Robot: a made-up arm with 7 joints. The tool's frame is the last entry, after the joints. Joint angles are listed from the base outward.
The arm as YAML. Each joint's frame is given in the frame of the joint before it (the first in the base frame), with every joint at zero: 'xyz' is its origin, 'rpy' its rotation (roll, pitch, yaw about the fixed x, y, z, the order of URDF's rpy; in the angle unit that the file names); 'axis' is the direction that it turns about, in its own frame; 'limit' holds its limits. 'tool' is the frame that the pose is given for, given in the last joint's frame.
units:
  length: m
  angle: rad
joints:
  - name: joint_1
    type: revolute
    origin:
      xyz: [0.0, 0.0, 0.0]
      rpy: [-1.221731, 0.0, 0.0]
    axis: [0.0, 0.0, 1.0]
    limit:
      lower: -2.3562
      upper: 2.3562
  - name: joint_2
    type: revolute
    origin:
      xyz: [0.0, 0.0, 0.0]
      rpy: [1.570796, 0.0, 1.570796]
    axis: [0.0, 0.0, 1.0]
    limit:
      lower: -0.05
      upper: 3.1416
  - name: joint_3
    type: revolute
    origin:
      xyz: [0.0, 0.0, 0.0]
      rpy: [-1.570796, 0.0, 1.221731]
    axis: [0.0, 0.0, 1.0]
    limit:
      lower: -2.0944
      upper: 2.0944
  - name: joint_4
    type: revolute
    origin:
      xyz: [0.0, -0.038, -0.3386]
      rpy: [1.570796, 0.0, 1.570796]
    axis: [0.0, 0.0, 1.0]
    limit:
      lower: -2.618
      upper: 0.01
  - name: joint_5
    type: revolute
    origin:
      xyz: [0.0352, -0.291, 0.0]
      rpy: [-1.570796, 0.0, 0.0]
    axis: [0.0, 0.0, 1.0]
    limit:
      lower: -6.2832
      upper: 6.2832
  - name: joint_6
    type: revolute
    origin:
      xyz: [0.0, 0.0, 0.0]
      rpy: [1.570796, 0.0, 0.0]
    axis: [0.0, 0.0, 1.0]
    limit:
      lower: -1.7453
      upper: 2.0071
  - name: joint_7
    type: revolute
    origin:
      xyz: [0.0, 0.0, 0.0]
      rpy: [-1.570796, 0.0, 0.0]
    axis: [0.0, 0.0, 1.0]
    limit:
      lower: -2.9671
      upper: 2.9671
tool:
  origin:
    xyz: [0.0, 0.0, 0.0]
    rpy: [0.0, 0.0, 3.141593]
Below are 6 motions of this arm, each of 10 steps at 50 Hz.
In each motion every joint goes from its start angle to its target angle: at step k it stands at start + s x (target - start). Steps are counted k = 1, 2, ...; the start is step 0. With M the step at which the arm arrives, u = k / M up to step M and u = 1 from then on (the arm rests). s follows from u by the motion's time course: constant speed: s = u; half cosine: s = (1 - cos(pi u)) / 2; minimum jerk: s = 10 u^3 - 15 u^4 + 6 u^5.
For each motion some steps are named. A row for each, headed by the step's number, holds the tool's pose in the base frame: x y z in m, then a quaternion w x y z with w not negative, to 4 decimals.
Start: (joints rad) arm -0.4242 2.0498 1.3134 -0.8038 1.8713 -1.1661 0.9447
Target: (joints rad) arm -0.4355 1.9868 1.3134 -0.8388 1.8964 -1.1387 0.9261
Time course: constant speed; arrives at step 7
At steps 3, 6, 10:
3: -0.0623 0.4112 0.4420 0.6462 0.4100 0.6378 0.0867
6: -0.0580 0.4187 0.4336 0.6463 0.4137 0.6368 0.0745
10: -0.0565 0.4212 0.4308 0.6463 0.4150 0.6365 0.0705

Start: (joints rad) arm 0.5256 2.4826 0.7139 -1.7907 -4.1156 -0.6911 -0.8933
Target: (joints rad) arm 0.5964 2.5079 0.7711 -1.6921 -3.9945 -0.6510 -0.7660
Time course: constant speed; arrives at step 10
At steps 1, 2, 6, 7, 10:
1: 0.3920 0.0781 0.2160 0.3306 0.1846 -0.8387 -0.3913
2: 0.3940 0.0786 0.2168 0.3378 0.1792 -0.8402 -0.3844
6: 0.4019 0.0804 0.2197 0.3657 0.1570 -0.8457 -0.3556
7: 0.4039 0.0809 0.2204 0.3724 0.1512 -0.8469 -0.3481
10: 0.4097 0.0824 0.2224 0.3918 0.1336 -0.8503 -0.3251

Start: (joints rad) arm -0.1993 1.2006 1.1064 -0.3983 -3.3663 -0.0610 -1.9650
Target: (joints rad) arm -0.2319 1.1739 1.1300 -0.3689 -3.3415 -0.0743 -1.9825
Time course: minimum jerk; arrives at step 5
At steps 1, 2, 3, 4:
1: 0.1176 0.6107 -0.1110 0.3676 0.2223 -0.6603 0.6160
2: 0.1198 0.6095 -0.1162 0.3652 0.2153 -0.6568 0.6236
3: 0.1231 0.6076 -0.1236 0.3620 0.2055 -0.6517 0.6341
4: 0.1255 0.6062 -0.1288 0.3597 0.1984 -0.6479 0.6415

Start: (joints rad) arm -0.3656 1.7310 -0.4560 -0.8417 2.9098 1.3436 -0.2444
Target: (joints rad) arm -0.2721 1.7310 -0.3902 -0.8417 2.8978 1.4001 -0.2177
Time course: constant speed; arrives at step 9
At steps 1, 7, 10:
1: 0.2664 0.5384 0.0701 0.8063 -0.4344 -0.3312 0.2269
7: 0.2599 0.5423 0.0646 0.8106 -0.4389 -0.3088 0.2343
10: 0.2577 0.5435 0.0629 0.8120 -0.4403 -0.3013 0.2368

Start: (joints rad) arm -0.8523 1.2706 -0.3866 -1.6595 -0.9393 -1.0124 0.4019
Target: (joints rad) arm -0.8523 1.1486 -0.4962 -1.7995 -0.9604 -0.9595 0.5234
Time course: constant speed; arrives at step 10
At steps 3, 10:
3: 0.4376 0.1573 0.0775 0.0309 -0.2064 0.5145 0.8317
10: 0.4364 0.1030 0.0409 0.0424 -0.1348 0.5381 0.8310

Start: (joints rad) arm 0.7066 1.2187 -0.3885 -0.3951 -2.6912 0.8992 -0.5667
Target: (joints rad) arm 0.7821 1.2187 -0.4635 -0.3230 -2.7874 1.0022 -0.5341
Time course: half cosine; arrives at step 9
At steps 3, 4, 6, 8, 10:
3: -0.2116 0.5545 -0.2177 0.5586 -0.0936 -0.3816 0.7304
4: -0.2194 0.5536 -0.2130 0.5669 -0.0874 -0.3691 0.7312
6: -0.2351 0.5515 -0.2028 0.5831 -0.0748 -0.3421 0.7331
8: -0.2450 0.5501 -0.1957 0.5928 -0.0666 -0.3237 0.7344
10: -0.2463 0.5499 -0.1947 0.5941 -0.0655 -0.3211 0.7346

